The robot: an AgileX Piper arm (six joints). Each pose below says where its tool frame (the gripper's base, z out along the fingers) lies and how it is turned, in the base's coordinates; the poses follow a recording.
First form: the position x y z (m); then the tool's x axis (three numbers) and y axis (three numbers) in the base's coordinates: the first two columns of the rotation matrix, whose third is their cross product.
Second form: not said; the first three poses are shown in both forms.
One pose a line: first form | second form
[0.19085, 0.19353, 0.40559, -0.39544, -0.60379, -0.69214, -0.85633, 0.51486, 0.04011] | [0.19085, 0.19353, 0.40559, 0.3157, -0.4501, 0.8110, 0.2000]
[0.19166, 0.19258, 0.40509, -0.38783, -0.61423, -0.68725, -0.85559, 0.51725, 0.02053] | [0.19166, 0.19258, 0.40509, 0.3175, -0.4531, 0.8111, 0.1900]
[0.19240, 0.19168, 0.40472, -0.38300, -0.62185, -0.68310, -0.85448, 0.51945, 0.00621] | [0.19240, 0.19168, 0.40472, 0.3187, -0.4549, 0.8113, 0.1825]
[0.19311, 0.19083, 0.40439, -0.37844, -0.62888, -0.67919, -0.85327, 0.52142, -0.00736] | [0.19311, 0.19083, 0.40439, 0.3198, -0.4566, 0.8114, 0.1754]
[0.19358, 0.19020, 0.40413, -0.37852, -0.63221, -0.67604, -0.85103, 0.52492, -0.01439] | [0.19358, 0.19020, 0.40413, 0.3200, -0.4564, 0.8124, 0.1709]
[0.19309, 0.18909, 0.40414, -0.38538, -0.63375, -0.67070, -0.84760, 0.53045, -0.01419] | [0.19309, 0.18909, 0.40414, 0.3176, -0.4544, 0.8151, 0.1683]
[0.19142, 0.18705, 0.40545, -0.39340, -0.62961, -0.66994, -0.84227, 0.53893, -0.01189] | [0.19142, 0.18705, 0.40545, 0.3175, -0.4500, 0.8177, 0.1674]
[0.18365, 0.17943, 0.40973, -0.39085, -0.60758, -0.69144, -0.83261, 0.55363, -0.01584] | [0.18365, 0.17943, 0.40973, 0.3319, -0.4410, 0.8165, 0.1695]
